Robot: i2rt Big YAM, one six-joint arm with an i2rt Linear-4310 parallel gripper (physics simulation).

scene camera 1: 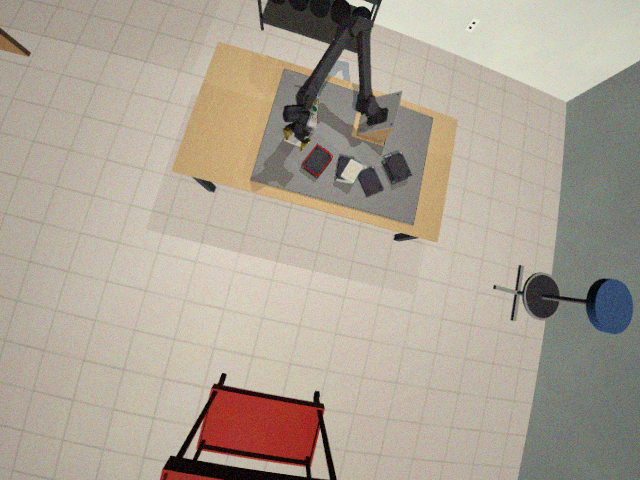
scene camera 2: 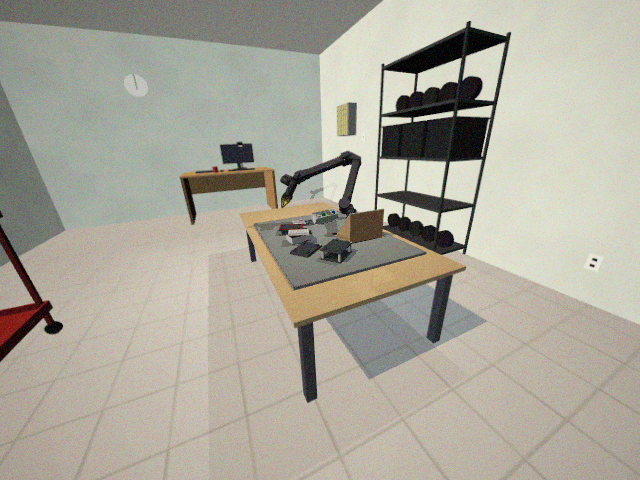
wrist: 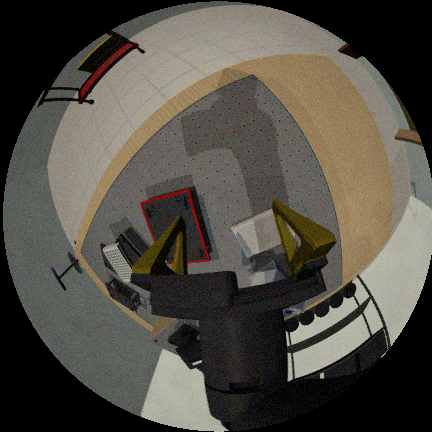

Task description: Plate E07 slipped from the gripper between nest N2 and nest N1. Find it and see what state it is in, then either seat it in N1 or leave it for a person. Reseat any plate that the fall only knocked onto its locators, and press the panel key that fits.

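Places are measured from the arm's base along level axes (x ahead, y left, z up), in centimetres.
Pixels of known places: gripper, fingertip midpoint: (scene camera 1: 293,145) (scene camera 2: 282,206) (wrist: 227,210); arm's base, origin of the base link: (scene camera 1: 378,117) (scene camera 2: 354,221) (wrist: 182,335).
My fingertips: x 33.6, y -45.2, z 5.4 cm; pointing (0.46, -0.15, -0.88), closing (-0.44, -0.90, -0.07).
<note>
For each thing: its top centre in the pictures, then the offset to it from my fingertips.
- red-rimmed nest, middle of its top: (wrist: 172,233) (scene camera 1: 317,159) (scene camera 2: 291,225) dx -0.2, dy +14.7, dz -10.9 cm
- pale square piece, middle of its top: (wrist: 265,233) (scene camera 1: 296,137) dx -12.4, dy -0.5, dz -14.1 cm
- white plate, middle of its top: (wrist: 118,267) (scene camera 1: 352,169) (scene camera 2: 298,230) dx +2.3, dy +36.0, dz -7.3 cm
- button panel, middle of its top: (wrist: 285,305) (scene camera 1: 311,102) (scene camera 2: 324,211) dx -32.7, dy +4.1, dz -7.1 cm
- flat dark slab, middle of its top: (wrist: 115,264) (scene camera 2: 306,248) (scene camera 1: 370,181) dx +3.5, dy +49.7, dz -14.1 cm
My gripper (scene camera 1: 296,140) (scene camera 2: 285,201) (wrist: 227,210) is open and empty, above the mat beside the red-rimmed nest (scene camera 1: 316,161) (scene camera 2: 291,227) (wrist: 172,220). That nest shows a dark inside with corner pieces. A pale square piece (scene camera 1: 293,138) (wrist: 255,234) lies below the fingers, partly hidden by one finger in the wrist view. A white plate (scene camera 1: 352,170) (scene camera 2: 298,232) (wrist: 117,262) with a grid of holes rests askew on a dark nest. A button panel (scene camera 1: 313,114) (scene camera 2: 324,215) stands behind. I cannot read any plate or nest labels.
A flat dark slab (scene camera 1: 370,181) (scene camera 2: 306,249) and a dark platform on posts (scene camera 1: 397,166) (scene camera 2: 336,250) stand right of the white plate. An upright wooden-backed board (scene camera 1: 393,111) (scene camera 2: 367,225) stands near the arm's base. A shelf rack (scene camera 2: 459,77) stands behind the table.
</note>
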